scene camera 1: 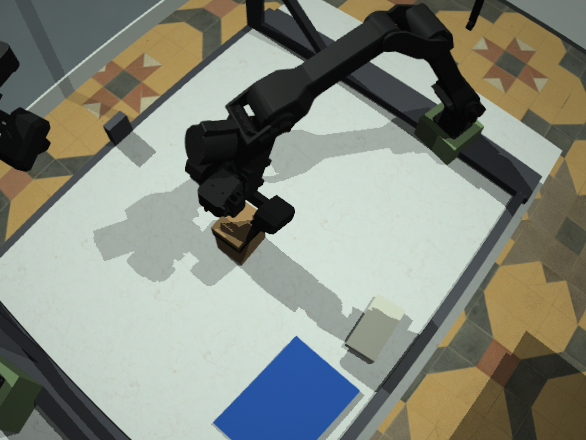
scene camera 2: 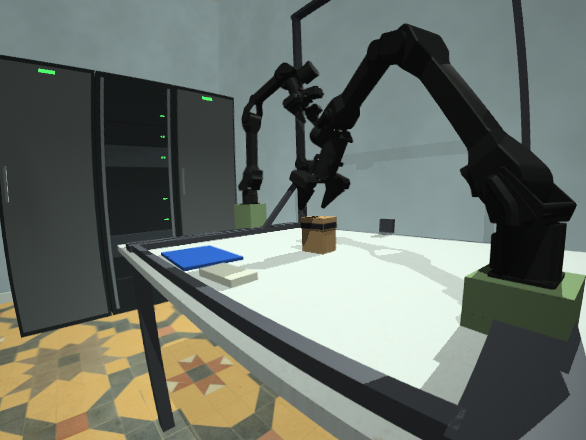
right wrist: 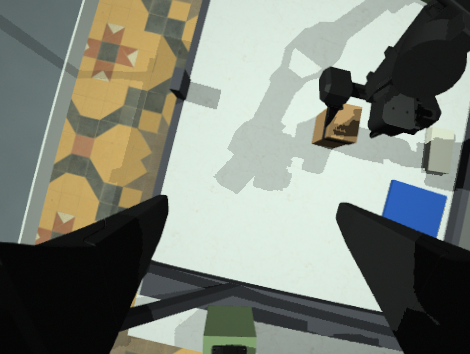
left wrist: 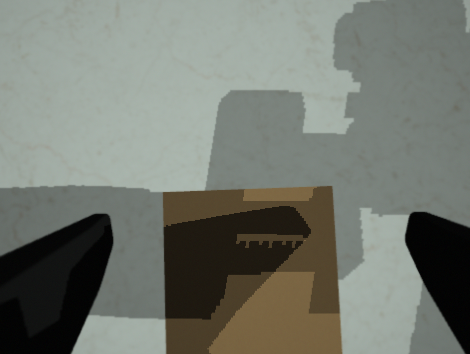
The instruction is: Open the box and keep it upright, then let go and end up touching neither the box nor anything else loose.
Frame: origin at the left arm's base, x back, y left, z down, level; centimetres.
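Seen in the pictures: left gripper, fingertip midpoint: (scene camera 1: 227,225) (scene camera 2: 311,208) (right wrist: 347,130) (left wrist: 260,227); right gripper, fingertip midpoint: (scene camera 2: 311,125) (right wrist: 253,206); left arm's base, origin of the base link: (scene camera 1: 452,122) (scene camera 2: 526,276); right arm's base, origin of the base link: (scene camera 2: 250,204).
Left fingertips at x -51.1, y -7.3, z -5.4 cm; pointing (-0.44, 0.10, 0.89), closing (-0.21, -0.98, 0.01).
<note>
Pixels of each thing's top centre, then the offset from my left fingertips to it. Level surfaces: height alone.
- flat blue panel, middle of its top: (scene camera 1: 287,407) (scene camera 2: 198,254) (right wrist: 410,228) dx -10.3, dy +28.9, dz +10.5 cm
- pale grey block, middle of its top: (scene camera 1: 376,326) (scene camera 2: 227,270) (right wrist: 441,150) dx +10.7, dy +27.9, dz +9.8 cm
- table, its level: dz +11.4 cm
- small dark block, middle of its top: (scene camera 1: 115,120) (right wrist: 177,78) (scene camera 2: 387,218) dx -3.2, dy -36.3, dz +5.6 cm
The brown box (scene camera 1: 227,248) (scene camera 2: 319,242) (left wrist: 270,310) (right wrist: 352,118) stands upright on the table, with a dark band below its top; its lid looks shut. My left gripper (scene camera 2: 314,206) (left wrist: 260,227) is open and points down a little above the box. In the left wrist view its fingertips stand wide on either side of the box top, with a gap at each side. In scene camera 1 the left gripper hides part of the lid. My right gripper (scene camera 2: 310,121) (right wrist: 253,206) is open and empty, high up and well away from the box.
A flat blue panel (scene camera 1: 290,390) (scene camera 2: 202,257) (right wrist: 416,207) and a pale grey block (scene camera 1: 375,332) (scene camera 2: 227,275) (right wrist: 441,152) lie on the table (scene camera 1: 150,340). A small dark block (scene camera 1: 118,128) (scene camera 2: 387,226) (right wrist: 180,84) is at the table's edge. Dark frame rails border the table.
</note>
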